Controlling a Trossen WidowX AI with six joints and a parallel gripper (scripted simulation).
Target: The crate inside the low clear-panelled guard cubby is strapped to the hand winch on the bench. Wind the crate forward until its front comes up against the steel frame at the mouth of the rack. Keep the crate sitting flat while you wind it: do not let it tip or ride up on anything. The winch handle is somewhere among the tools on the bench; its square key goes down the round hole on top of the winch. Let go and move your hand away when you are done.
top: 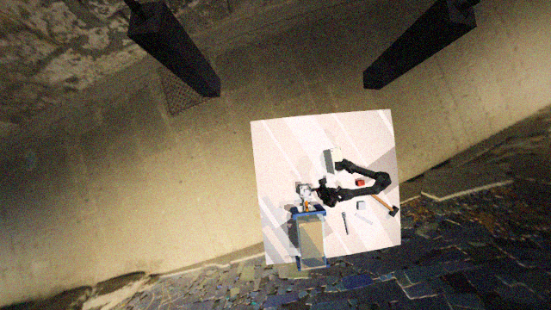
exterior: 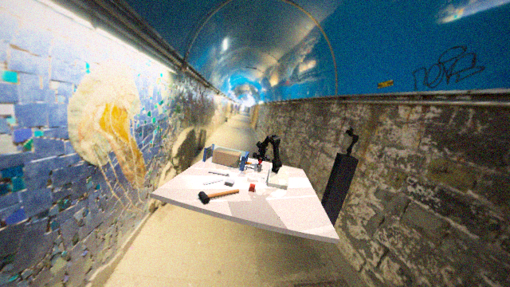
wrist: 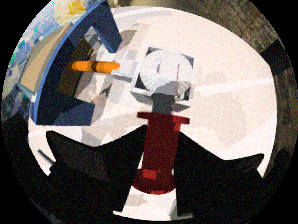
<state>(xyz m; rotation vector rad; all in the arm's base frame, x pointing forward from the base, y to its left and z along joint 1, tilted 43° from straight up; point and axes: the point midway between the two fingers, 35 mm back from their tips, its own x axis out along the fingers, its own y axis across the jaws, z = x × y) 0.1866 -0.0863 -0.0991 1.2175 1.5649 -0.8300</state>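
Right now the winch handle is 2 cm to the right of my gripper tip and 3 cm below it. The rest, counted from my gripper tip: hand winch: 9 cm to the right, 10 cm below; then blue steel frame: 18 cm ahead, 6 cm to the right, 3 cm below; then dark red knob: 1 cm to the left.
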